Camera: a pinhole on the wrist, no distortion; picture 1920 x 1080 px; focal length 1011.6 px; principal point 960.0 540.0 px. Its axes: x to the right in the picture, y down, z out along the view. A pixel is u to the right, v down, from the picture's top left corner.
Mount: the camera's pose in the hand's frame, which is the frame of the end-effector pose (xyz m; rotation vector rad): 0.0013 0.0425 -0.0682 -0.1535 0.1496 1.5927
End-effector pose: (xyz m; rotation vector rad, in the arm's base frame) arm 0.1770 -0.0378 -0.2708 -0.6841 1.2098 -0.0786
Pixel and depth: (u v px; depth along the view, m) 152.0 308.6 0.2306
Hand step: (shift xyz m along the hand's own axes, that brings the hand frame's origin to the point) 0.0578 -0.0927 0.1933
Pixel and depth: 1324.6 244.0 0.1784
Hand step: 0.0509 0.1411 0.0946
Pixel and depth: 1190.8 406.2 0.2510
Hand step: 0.0317 0.1476 0.1672
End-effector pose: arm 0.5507 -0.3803 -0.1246 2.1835 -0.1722 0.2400
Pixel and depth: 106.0 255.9 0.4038
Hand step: 0.1218 -0.2117 0.3933
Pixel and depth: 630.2 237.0 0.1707
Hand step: 0.0530 0.0219 0.1100
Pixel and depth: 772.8 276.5 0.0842
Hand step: 0.0232 0.0439 0.0174
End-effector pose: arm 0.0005 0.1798 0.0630 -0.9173 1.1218 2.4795
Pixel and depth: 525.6 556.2 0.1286
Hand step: 0.0001 0.0128 0.0686
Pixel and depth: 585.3 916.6 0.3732
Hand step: -0.1358 -0.0256 0.3246
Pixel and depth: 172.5 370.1 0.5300
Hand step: 0.0987 -0.2586 0.5309
